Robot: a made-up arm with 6 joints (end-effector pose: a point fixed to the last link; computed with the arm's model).
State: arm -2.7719 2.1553 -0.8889 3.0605 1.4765 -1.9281
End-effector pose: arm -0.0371 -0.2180 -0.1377 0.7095 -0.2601 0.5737 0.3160
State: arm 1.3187 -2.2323 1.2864 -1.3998 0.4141 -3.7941
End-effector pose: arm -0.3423 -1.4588 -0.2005 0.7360 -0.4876 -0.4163 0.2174
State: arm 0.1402 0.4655 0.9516 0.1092 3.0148 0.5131
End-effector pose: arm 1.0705 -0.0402 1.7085 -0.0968 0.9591 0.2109 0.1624
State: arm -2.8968 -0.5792 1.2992 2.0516 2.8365 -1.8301
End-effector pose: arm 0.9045 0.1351 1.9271 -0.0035 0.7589 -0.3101 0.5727
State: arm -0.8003 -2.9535 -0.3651 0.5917 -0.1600 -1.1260
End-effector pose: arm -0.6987 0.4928 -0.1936 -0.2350 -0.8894 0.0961 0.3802
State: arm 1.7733 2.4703 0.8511 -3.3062 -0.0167 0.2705
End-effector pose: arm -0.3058 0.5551 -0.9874 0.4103 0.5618 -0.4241 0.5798
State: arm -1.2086 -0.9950 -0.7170 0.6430 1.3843 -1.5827
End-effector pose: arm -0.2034 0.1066 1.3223 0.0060 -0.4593 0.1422 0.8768
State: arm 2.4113 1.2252 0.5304 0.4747 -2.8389 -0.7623
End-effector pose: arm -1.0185 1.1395 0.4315 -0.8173 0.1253 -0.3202 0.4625
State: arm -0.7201 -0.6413 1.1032 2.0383 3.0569 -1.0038
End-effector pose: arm -0.6009 0.6414 1.9366 -0.7489 0.2177 0.5906 0.2070
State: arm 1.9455 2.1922 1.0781 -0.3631 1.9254 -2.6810
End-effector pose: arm -0.2172 1.0387 -0.7477 -0.7149 -0.5802 -0.3527 0.1672
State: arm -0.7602 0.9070 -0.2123 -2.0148 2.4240 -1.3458
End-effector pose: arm 0.7260 -0.5773 0.3773 -0.1625 -0.7641 -0.5761 0.2404
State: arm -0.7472 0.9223 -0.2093 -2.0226 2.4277 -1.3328
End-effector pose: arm 0.7350 -0.5675 0.3639 -0.1640 -0.7567 -0.5834 0.2452
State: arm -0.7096 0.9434 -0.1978 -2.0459 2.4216 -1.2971
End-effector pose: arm 0.7639 -0.5412 0.3468 -0.1581 -0.7436 -0.6007 0.2474
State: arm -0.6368 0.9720 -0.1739 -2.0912 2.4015 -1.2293
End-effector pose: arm 0.8190 -0.4879 0.3249 -0.1414 -0.7213 -0.6315 0.2468
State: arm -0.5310 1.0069 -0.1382 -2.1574 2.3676 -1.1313
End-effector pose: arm 0.8933 -0.4023 0.2993 -0.1142 -0.6873 -0.6740 0.2456
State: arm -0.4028 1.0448 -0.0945 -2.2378 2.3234 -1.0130
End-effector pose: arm 0.9712 -0.2857 0.2722 -0.0798 -0.6409 -0.7224 0.2471
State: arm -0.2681 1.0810 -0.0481 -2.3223 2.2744 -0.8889
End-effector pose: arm 1.0366 -0.1499 0.2474 -0.0428 -0.5854 -0.7690 0.2532
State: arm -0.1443 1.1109 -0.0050 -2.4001 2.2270 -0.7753
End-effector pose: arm 1.0804 -0.0150 0.2284 -0.0084 -0.5282 -0.8073 0.2629
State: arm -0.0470 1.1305 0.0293 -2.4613 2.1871 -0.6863
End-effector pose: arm 1.1035 0.0964 0.2181 0.0198 -0.4792 -0.8340 0.2727
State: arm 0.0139 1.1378 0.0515 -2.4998 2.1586 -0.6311
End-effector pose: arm 1.1138 0.1681 0.2176 0.0407 -0.4470 -0.8490 0.2789
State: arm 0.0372 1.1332 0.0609 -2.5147 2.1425 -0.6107
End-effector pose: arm 1.1191 0.1960 0.2260 0.0546 -0.4348 -0.8543 0.2794
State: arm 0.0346 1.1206 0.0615 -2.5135 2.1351 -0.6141
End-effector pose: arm 1.1230 0.1931 0.2403 0.0639 -0.4372 -0.8538 0.2752
